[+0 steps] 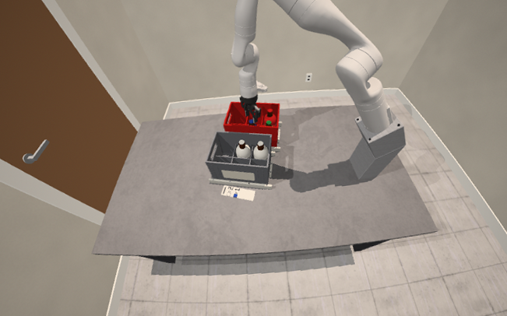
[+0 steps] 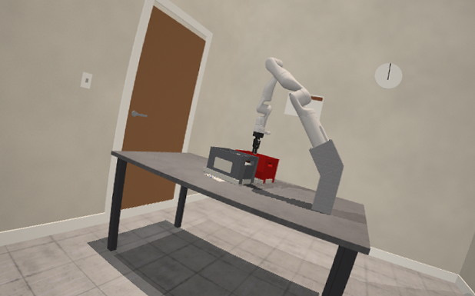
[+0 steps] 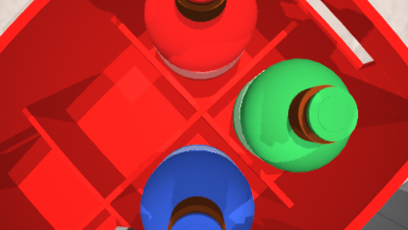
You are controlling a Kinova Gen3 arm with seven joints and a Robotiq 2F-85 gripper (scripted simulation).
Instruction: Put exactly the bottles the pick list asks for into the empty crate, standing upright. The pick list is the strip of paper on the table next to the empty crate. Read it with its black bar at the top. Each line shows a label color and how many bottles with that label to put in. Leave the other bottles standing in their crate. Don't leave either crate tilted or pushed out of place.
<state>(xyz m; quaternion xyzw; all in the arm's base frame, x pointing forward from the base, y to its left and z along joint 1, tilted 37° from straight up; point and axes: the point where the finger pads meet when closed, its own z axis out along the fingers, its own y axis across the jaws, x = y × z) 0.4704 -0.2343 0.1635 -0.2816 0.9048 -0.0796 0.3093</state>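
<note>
Now: hand 11 cm above the blue-label bottle. From my hand the other things lie so: red crate 1 cm behind, 4 cm to the right, 11 cm below; then green-label bottle 9 cm behind, 2 cm to the left, 11 cm below; then red-label bottle 10 cm behind, 7 cm to the right, 11 cm below.
</note>
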